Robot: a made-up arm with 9 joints. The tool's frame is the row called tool.
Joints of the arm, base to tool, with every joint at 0 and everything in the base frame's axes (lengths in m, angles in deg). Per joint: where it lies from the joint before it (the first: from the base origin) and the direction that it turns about. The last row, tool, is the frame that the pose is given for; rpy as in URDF.
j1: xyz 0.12 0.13 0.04 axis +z
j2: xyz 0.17 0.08 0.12 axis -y
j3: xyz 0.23 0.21 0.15 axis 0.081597 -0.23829 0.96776
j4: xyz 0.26 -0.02 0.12 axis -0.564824 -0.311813 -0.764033
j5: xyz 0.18 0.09 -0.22 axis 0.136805 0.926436 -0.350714
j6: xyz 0.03 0 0.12 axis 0.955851 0.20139 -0.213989
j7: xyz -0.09 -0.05 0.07 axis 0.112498 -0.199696 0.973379
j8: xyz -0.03 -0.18 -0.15 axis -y
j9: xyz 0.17 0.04 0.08 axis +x
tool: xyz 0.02 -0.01 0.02 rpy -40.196 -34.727 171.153
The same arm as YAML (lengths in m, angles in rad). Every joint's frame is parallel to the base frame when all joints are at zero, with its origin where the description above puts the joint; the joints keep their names.
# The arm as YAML. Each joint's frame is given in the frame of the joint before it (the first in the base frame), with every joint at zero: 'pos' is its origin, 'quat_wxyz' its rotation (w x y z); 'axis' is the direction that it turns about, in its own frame. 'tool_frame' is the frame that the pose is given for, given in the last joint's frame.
length_unit: m
angle_unit: rad
joints:
  - joint: j1
    pos: [0.12, 0.13, 0.04]
    quat_wxyz: [1.0, 0.0, 0.0, 0.0]
    axis: "+z"
  - joint: j2
    pos: [0.17, 0.08, 0.12]
    quat_wxyz: [1.0, 0.0, 0.0, 0.0]
    axis: "-y"
  - joint: j3
    pos: [0.23, 0.21, 0.15]
    quat_wxyz: [1.0, 0.0, 0.0, 0.0]
    axis: [0.081597, -0.23829, 0.96776]
  - joint: j4
    pos: [0.26, -0.02, 0.12]
    quat_wxyz: [1.0, 0.0, 0.0, 0.0]
    axis: [-0.564824, -0.311813, -0.764033]
  - joint: j5
    pos: [0.18, 0.09, -0.22]
    quat_wxyz: [1.0, 0.0, 0.0, 0.0]
    axis: [0.136805, 0.926436, -0.350714]
  - joint: j6
    pos: [0.03, 0.0, 0.12]
    quat_wxyz: [1.0, 0.0, 0.0, 0.0]
    axis: [0.955851, 0.20139, -0.213989]
  - joint: j7
    pos: [-0.09, -0.05, 0.07]
    quat_wxyz: [1.0, 0.0, 0.0, 0.0]
    axis: [0.112498, -0.199696, 0.973379]
  - joint: j8
    pos: [-0.03, -0.18, -0.15]
    quat_wxyz: [1.0, 0.0, 0.0, 0.0]
    axis: "-y"
  - joint: j9
    pos: [0.17, 0.04, 0.08]
    quat_wxyz: [1.0, 0.0, 0.0, 0.0]
    axis: "+x"
tool_frame:
  pos: [0.02, -0.01, 0.02]
  quat_wxyz: [0.171375, 0.25413, -0.348607, 0.885732]

